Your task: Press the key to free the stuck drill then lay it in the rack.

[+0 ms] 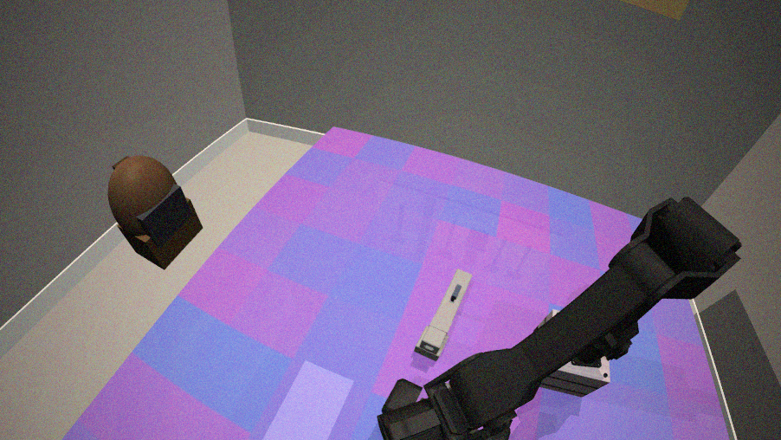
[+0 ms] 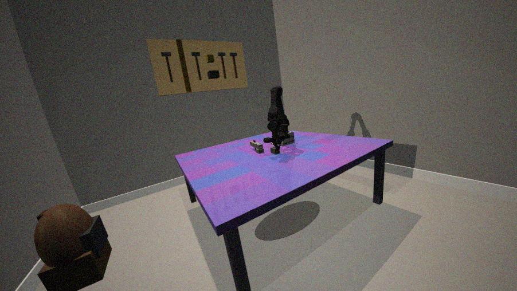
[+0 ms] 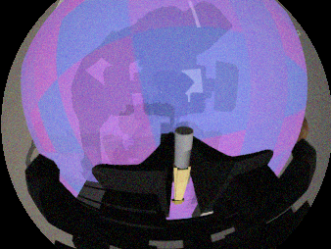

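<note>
My gripper tip is 10 mm past the drill, 40 mm to the left of it and 30 mm below it. The rest, counted from my gripper tip: long grey block 10 mm ahead, 230 mm to the right, 10 mm above; then grooved grey rack 10 mm behind, 50 mm to the right, 10 mm below; then dark key 10 mm ahead, 260 mm to the right, 20 mm above.
</note>
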